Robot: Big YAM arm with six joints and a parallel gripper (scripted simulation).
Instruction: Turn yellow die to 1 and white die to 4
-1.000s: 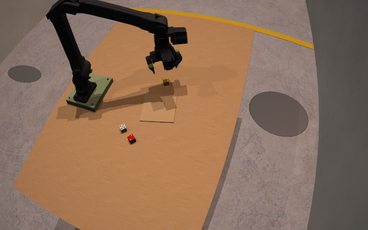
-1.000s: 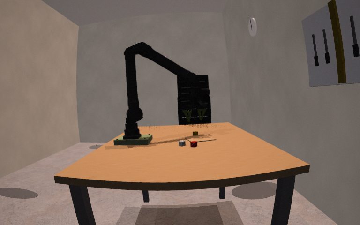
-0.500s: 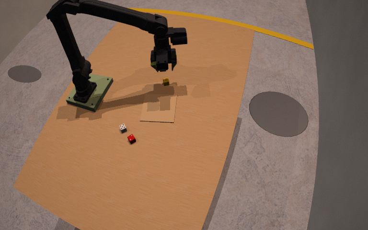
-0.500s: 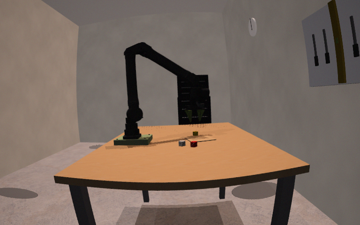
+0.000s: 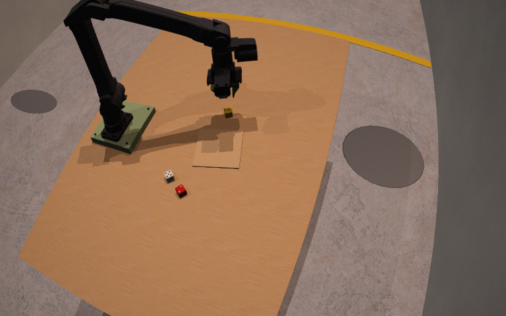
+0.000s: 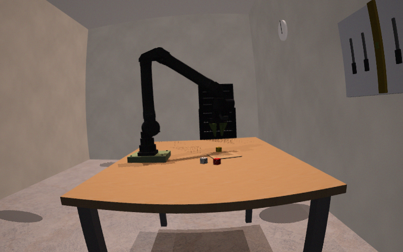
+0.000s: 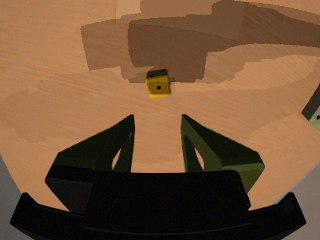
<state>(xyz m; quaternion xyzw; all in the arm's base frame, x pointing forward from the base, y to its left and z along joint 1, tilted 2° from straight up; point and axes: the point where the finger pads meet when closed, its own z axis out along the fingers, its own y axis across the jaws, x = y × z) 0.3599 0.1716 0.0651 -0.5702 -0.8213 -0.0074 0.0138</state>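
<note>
The yellow die lies 8 cm below my hand. The rest, counted from my hand: tan mat: 14 cm to the right, 9 cm below, 2 cm ahead; red die: 32 cm to the right, 8 cm below, 3 cm behind; white die: 28 cm to the right, 8 cm below, 8 cm behind.
</note>
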